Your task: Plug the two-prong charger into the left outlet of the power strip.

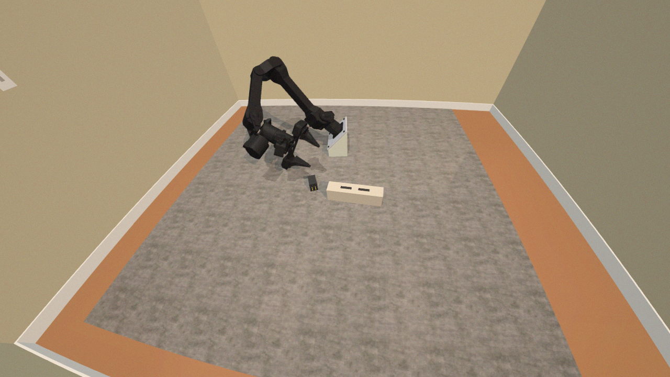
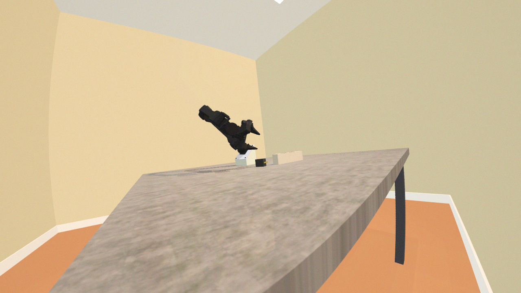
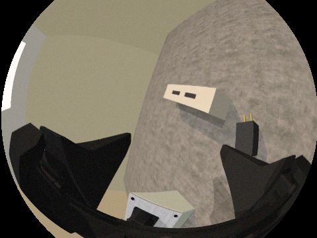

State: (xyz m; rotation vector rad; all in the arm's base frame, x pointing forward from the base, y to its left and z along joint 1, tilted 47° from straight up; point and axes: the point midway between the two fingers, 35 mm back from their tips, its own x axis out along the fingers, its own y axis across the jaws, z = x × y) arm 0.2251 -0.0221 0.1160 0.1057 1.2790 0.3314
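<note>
Now: gripper tip 12 cm above the two-prong charger, 4 cm short of it and 2 cm to the left of it.
</note>
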